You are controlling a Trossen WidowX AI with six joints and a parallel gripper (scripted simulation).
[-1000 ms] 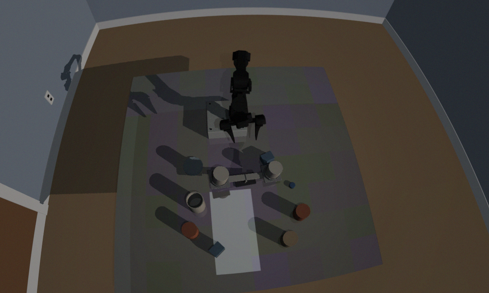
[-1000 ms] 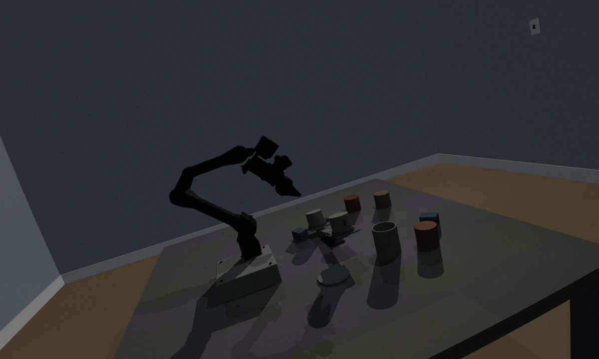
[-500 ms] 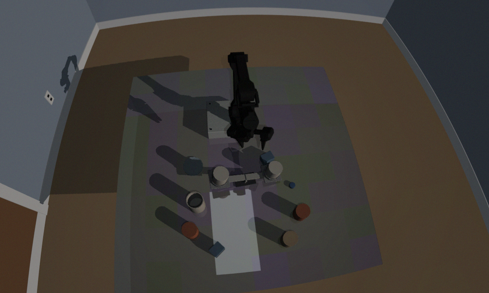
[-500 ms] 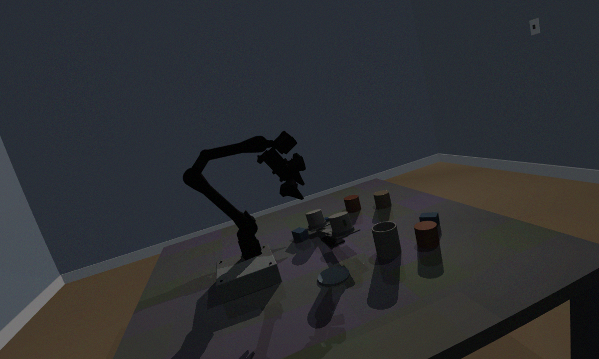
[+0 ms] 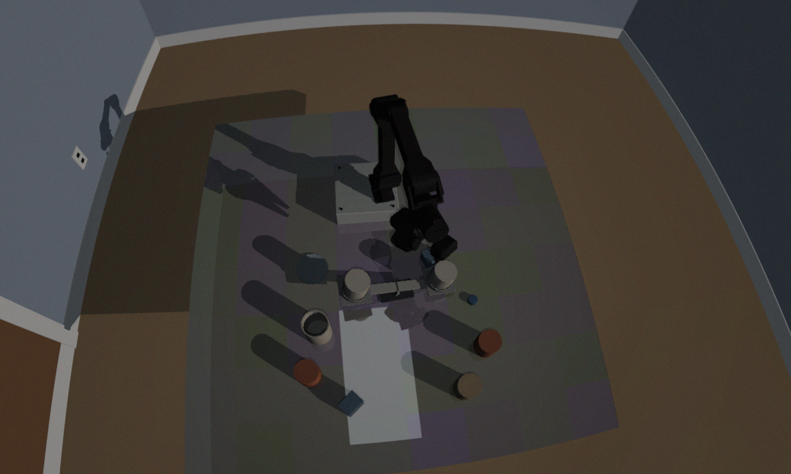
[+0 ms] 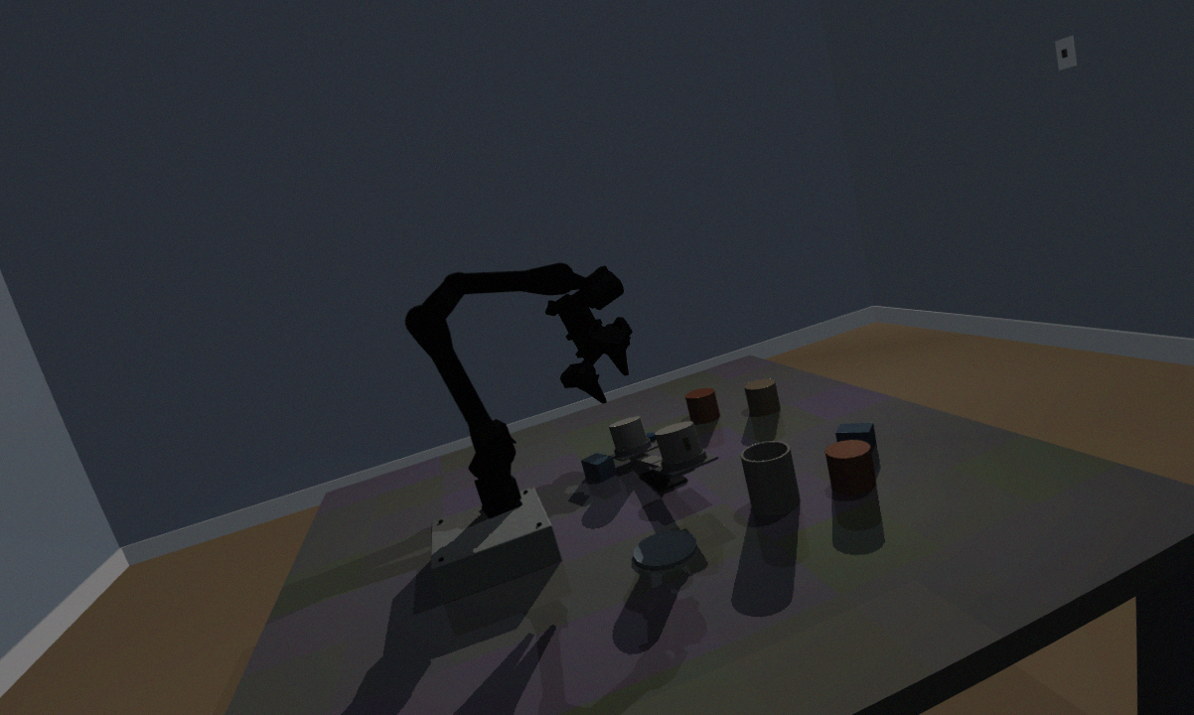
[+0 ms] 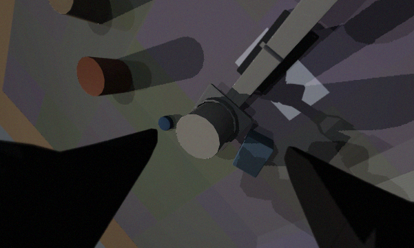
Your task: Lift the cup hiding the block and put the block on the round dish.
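Now: gripper tip 3 cm short of the cup, 8 cm to the right of it and 13 cm above it. From my gripper tip the other things lie so: small balance 2 cm ahead, 7 cm to the right, 15 cm below; then small blue piece 11 cm ahead, 14 cm to the left, 18 cm below; then round blue-grey dish 11 cm behind, 31 cm to the right, 18 cm below.
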